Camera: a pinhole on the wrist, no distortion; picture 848 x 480 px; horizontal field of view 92.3 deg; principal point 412.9 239.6 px. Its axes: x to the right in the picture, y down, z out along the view. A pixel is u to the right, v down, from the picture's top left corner.
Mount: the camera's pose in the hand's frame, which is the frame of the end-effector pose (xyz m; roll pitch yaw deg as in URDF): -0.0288 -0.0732 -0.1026 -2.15 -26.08 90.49
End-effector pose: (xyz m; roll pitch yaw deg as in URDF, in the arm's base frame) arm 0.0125 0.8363 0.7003 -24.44 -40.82 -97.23
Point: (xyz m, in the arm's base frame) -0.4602 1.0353 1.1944
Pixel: 127 38
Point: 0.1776 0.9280 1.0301
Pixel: 709 49
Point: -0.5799 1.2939 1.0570
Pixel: 59 246
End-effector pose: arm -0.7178 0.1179 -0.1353 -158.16 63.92 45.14
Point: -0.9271 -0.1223 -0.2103
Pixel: outside the picture
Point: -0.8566 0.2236 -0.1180
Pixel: 422 219
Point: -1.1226 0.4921 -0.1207
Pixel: 199 222
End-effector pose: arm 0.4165 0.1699 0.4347 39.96 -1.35 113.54
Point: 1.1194 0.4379 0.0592
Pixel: 46 239
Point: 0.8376 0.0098 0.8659
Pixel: 701 431
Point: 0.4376 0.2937 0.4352
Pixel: outside the picture
